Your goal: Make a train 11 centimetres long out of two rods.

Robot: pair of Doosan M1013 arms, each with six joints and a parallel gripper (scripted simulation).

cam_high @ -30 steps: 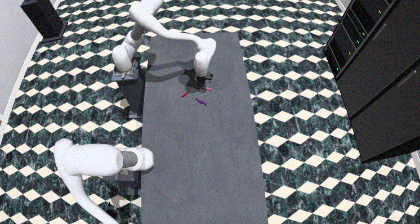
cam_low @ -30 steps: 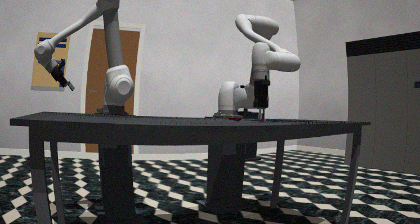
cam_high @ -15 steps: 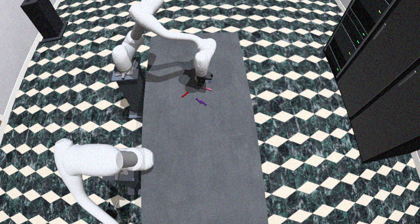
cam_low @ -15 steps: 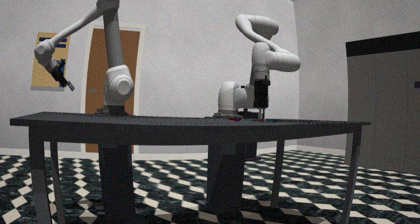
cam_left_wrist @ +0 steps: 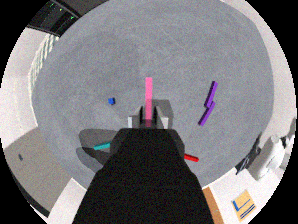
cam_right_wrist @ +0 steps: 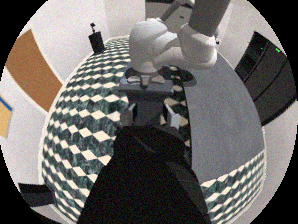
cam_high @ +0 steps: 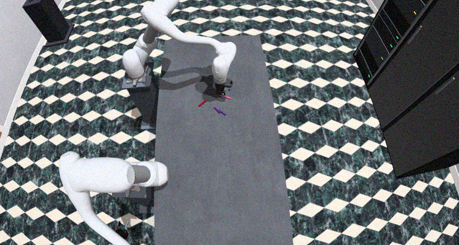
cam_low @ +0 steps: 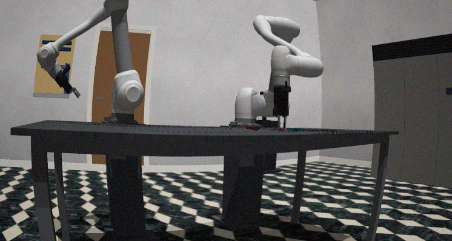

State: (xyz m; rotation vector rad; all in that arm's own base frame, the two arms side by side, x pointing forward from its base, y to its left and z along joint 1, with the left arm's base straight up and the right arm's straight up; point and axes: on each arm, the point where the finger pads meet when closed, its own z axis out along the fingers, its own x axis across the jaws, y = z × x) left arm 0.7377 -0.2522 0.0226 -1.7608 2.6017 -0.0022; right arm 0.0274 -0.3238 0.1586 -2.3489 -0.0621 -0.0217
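Note:
Right now my left hand is 2 cm short of the pink rod, 2 cm above it and 1 cm to the left of it. Also, from my left hand: small blue rod: 6 cm to the left, 5 cm ahead, 2 cm below; red rod: 16 cm behind, 5 cm to the right, 2 cm below; turquoise rod: 13 cm to the left, 4 cm behind, 2 cm below.

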